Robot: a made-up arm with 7 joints. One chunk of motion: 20 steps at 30 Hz.
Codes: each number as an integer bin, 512 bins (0 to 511) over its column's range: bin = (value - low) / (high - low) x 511, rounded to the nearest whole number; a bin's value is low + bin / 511 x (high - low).
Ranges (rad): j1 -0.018..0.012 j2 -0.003..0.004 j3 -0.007..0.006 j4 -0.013..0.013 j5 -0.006..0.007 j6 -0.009..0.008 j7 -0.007..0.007
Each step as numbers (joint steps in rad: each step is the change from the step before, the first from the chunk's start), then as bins.
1 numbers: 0.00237 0.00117 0.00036 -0.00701 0.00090 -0.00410 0.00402
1 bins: 347 304 289 118 271 147 402
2 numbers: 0.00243 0.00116 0.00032 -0.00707 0.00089 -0.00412 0.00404
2 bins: 348 304 288 117 271 147 403
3 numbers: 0.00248 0.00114 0.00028 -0.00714 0.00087 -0.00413 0.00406
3 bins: 349 302 286 115 270 146 404
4 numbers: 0.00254 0.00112 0.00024 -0.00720 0.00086 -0.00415 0.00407
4 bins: 350 301 285 114 270 146 404
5 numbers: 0.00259 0.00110 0.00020 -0.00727 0.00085 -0.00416 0.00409
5 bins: 351 299 283 113 269 145 405
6 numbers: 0.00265 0.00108 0.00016 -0.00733 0.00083 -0.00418 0.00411
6 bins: 352 298 281 111 268 145 406
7 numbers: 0.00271 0.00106 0.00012 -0.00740 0.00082 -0.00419 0.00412
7 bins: 353 296 280 110 268 145 406
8 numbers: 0.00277 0.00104 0.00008 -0.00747 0.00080 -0.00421 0.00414
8 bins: 354 295 278 109 267 144 407
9 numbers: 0.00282 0.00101 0.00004 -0.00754 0.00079 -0.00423 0.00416
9 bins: 355 293 277 107 267 143 407
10 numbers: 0.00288 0.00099 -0.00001 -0.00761 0.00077 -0.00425 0.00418
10 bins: 356 291 275 106 266 143 408
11 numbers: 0.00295 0.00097 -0.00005 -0.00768 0.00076 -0.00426 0.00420
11 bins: 357 290 273 105 266 142 409
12 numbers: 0.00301 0.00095 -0.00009 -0.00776 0.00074 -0.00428 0.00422
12 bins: 358 288 272 103 265 142 410
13 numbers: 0.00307 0.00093 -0.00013 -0.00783 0.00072 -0.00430 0.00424
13 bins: 359 287 270 102 264 141 410
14 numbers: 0.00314 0.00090 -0.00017 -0.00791 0.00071 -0.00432 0.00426
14 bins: 360 285 268 100 264 141 411
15 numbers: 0.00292 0.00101 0.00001 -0.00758 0.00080 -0.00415 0.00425
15 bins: 356 293 276 107 267 146 411
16 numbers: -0.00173 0.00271 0.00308 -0.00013 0.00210 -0.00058 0.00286
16 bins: 277 417 396 253 318 253 360
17 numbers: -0.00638 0.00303 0.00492 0.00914 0.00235 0.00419 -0.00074
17 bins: 198 440 469 435 328 396 228
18 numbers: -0.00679 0.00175 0.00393 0.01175 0.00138 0.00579 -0.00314
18 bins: 191 347 430 486 290 445 141
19 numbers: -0.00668 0.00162 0.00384 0.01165 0.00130 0.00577 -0.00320
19 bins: 193 337 426 484 287 444 139
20 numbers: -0.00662 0.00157 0.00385 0.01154 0.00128 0.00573 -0.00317
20 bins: 194 334 426 482 286 443 140
